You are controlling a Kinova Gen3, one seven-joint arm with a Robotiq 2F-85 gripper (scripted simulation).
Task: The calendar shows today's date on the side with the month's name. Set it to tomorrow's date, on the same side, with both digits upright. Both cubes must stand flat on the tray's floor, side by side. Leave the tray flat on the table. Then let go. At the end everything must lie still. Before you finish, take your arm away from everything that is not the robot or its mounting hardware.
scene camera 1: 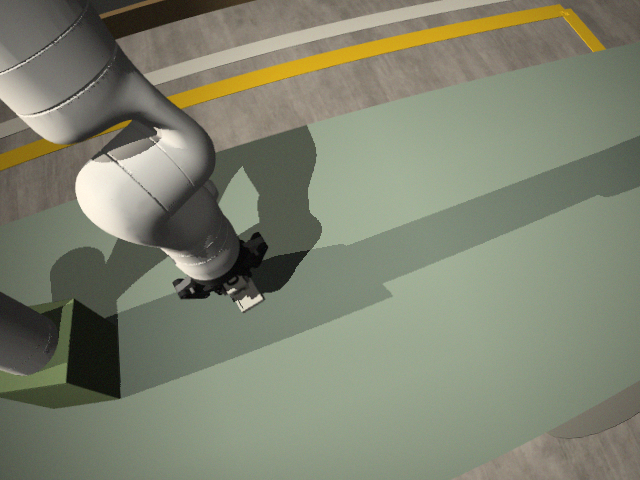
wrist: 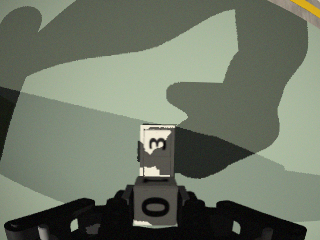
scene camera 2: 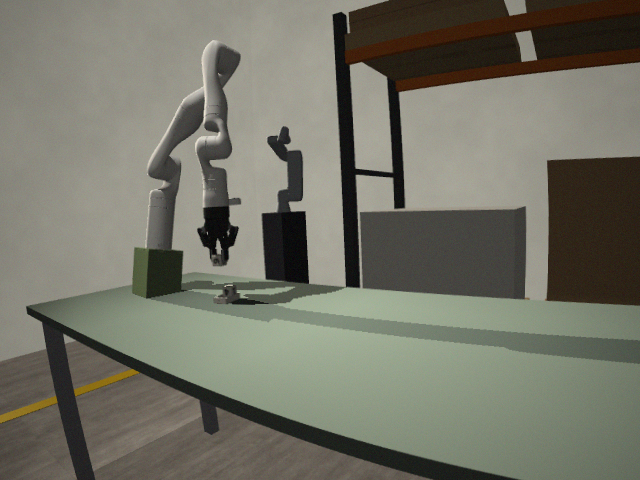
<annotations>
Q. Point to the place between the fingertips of my gripper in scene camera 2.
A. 219, 262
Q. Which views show my gripper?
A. Scene camera 1, the wrist view and scene camera 2: all of them.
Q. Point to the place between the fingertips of my gripper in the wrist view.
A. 155, 196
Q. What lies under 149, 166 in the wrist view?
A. A white tray.
</annotations>
